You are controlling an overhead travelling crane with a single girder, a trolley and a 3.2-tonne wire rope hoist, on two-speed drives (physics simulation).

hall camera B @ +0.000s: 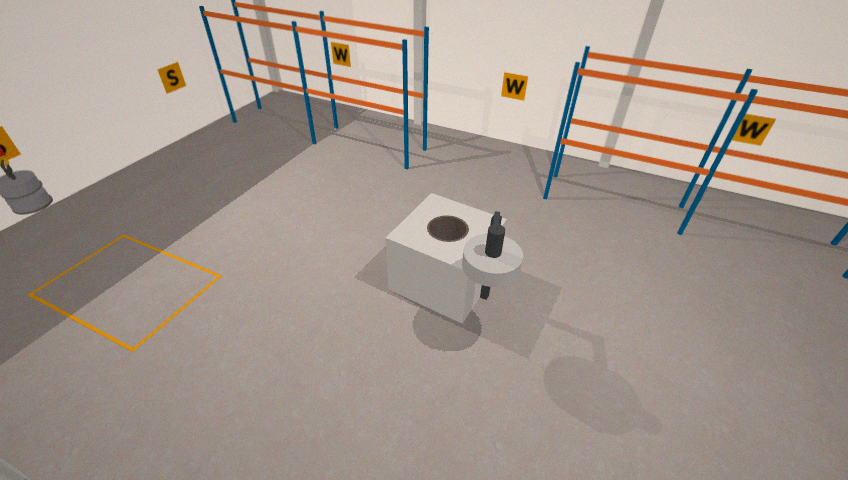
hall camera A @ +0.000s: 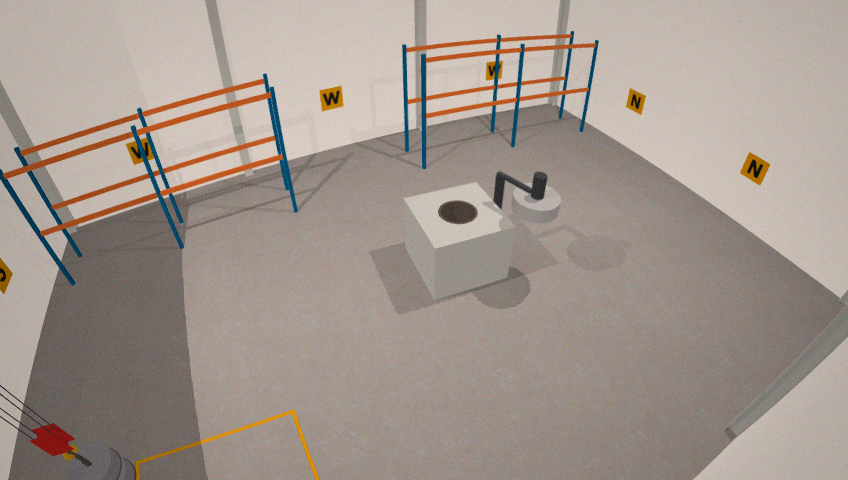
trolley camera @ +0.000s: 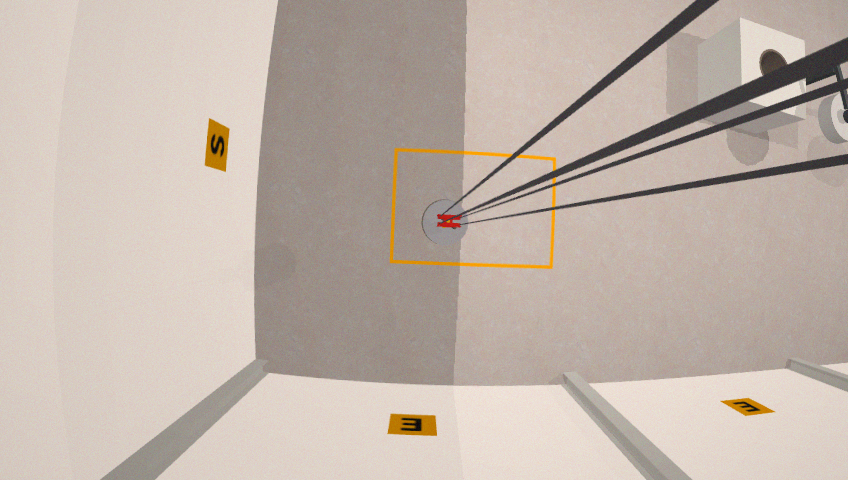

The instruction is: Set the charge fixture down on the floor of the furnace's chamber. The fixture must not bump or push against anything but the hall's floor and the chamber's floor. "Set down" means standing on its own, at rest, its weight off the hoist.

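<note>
The charge fixture (hall camera A: 98, 465) (hall camera B: 24, 193) (trolley camera: 435, 233), a grey drum-like body, hangs upright from my hook (hall camera A: 70, 453) (trolley camera: 449, 220), below the red block. It is high above the floor; its shadow lies well apart from it in the trolley view. Its lower part is cut off in hall camera A. The furnace (hall camera A: 473, 270) (hall camera B: 423, 279) (trolley camera: 718, 74) is a pale box with a round dark opening (hall camera A: 457, 212) (hall camera B: 447, 228) (trolley camera: 772, 64) in its top. The chamber's floor cannot be made out. The round lid (hall camera A: 532, 209) (hall camera B: 492, 270) is swung aside from the opening.
The lid's dark arm (hall camera A: 499, 191) rises beside the furnace. Blue and orange racks (hall camera A: 423, 130) (hall camera B: 405, 130) stand along the W wall. A yellow rectangle (hall camera A: 214, 436) (hall camera B: 176, 313) (trolley camera: 393, 205) is marked on the floor. Grey columns (trolley camera: 624, 425) stand at the E wall.
</note>
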